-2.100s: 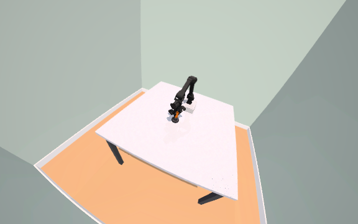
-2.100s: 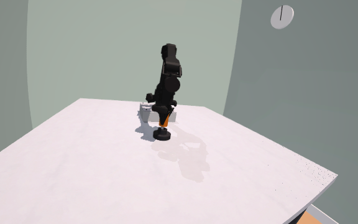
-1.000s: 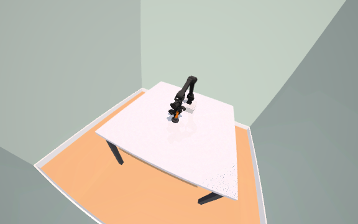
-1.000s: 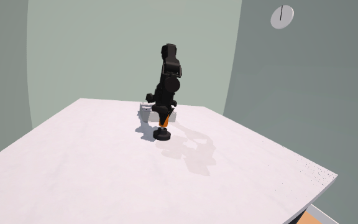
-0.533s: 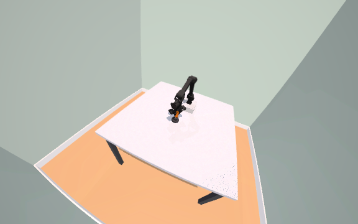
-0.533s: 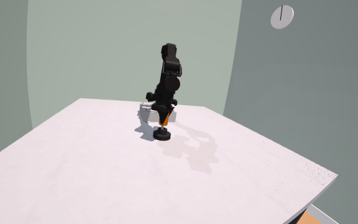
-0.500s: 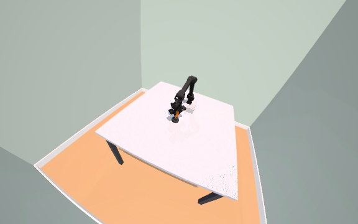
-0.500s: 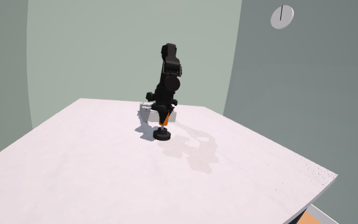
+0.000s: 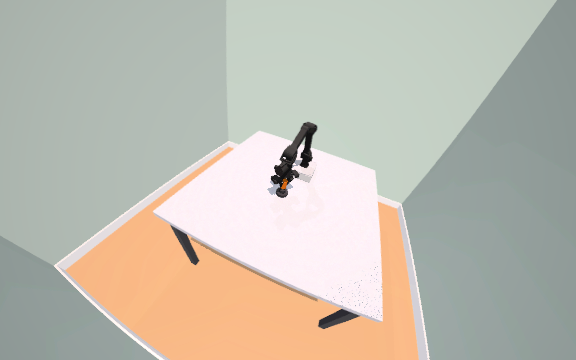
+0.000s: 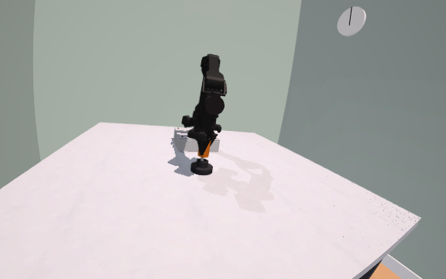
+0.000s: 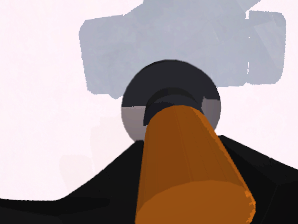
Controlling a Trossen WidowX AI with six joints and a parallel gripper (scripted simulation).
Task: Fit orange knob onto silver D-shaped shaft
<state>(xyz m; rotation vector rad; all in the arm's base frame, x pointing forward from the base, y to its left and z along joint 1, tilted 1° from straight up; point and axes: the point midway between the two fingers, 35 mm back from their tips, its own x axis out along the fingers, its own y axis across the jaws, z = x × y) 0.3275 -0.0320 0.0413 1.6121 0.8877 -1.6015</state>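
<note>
Right now the orange knob is 30 mm above my gripper tip. The rest, counted from my gripper tip: dark round pedestal (40 mm below).
</note>
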